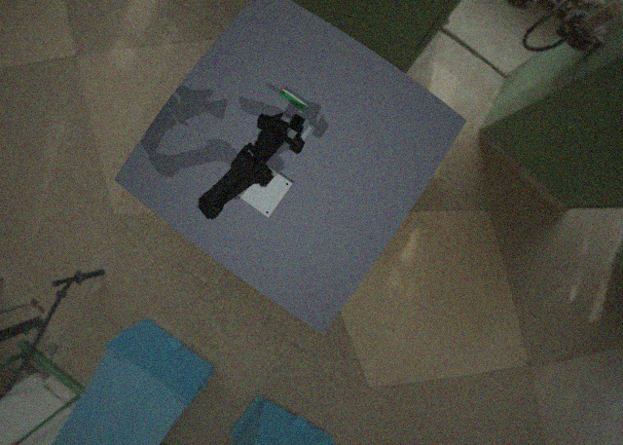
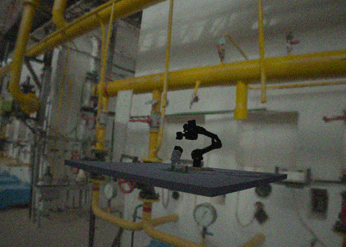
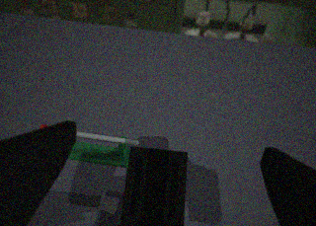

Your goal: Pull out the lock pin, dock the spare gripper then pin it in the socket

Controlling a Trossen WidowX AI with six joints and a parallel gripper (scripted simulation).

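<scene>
My gripper tip is 14 cm short of the green mount, 13 cm to the right of it and 22 cm above it. From my gripper tip the other things lie so: spare gripper: 4 cm ahead, 1 cm to the left, 12 cm below.
</scene>
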